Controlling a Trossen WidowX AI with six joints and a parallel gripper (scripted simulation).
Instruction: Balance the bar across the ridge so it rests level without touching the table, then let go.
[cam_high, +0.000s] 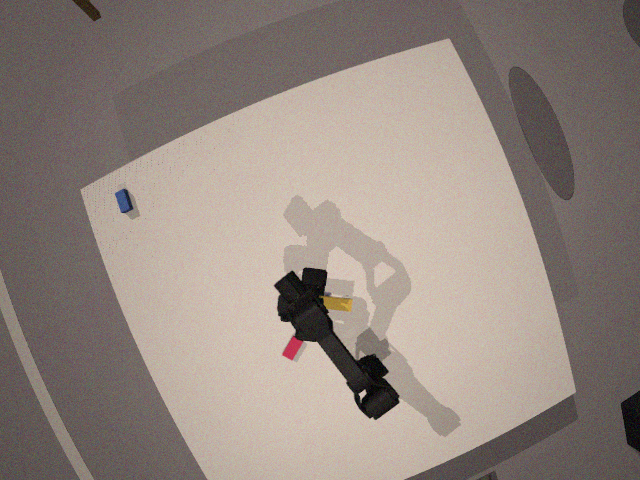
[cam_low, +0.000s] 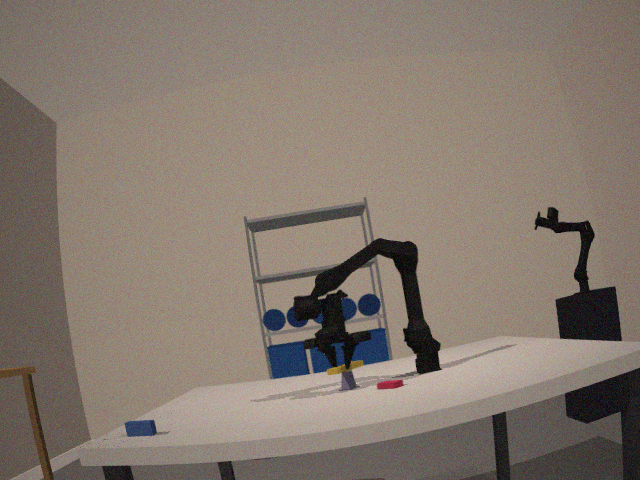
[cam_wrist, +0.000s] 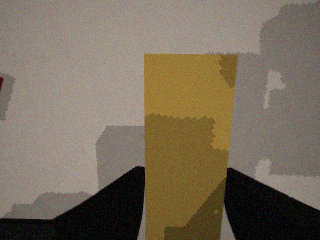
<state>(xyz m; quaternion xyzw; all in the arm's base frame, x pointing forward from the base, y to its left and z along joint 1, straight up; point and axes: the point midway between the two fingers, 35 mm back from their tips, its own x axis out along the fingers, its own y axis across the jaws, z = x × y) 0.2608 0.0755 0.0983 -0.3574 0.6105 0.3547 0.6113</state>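
Now: the yellow bar 20 mm to the right of my gripper tip and 10 mm behind it. From my gripper tip the other things lie so: blue block (480 mm ahead, 420 mm to the left, 50 mm below); then red block (120 mm behind, 110 mm to the left, 60 mm below).
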